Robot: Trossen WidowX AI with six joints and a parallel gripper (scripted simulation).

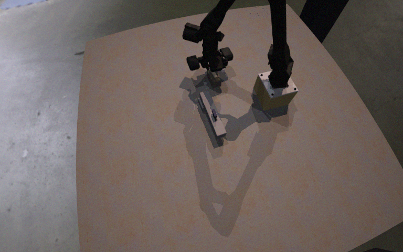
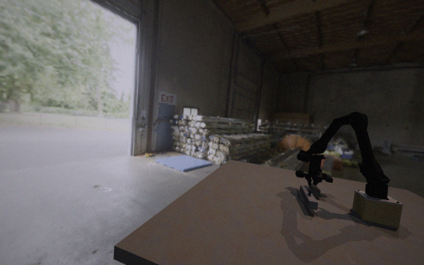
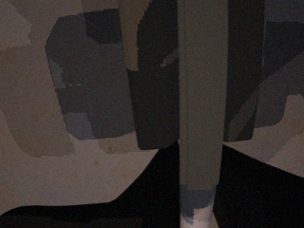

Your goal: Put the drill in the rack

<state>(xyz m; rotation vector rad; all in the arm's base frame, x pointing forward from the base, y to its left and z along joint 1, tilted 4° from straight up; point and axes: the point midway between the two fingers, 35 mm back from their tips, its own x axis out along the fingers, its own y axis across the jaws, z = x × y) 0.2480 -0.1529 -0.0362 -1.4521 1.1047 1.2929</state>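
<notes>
Now: gripper tip 4 cm to the right of the drill, 4 cm below it and 1 cm past it. Round my gripper tip: grey fixture block 23 cm to the left, 3 cm above, 2 cm ahead; dark key 25 cm to the left, 4 cm above, 2 cm ahead.
</notes>
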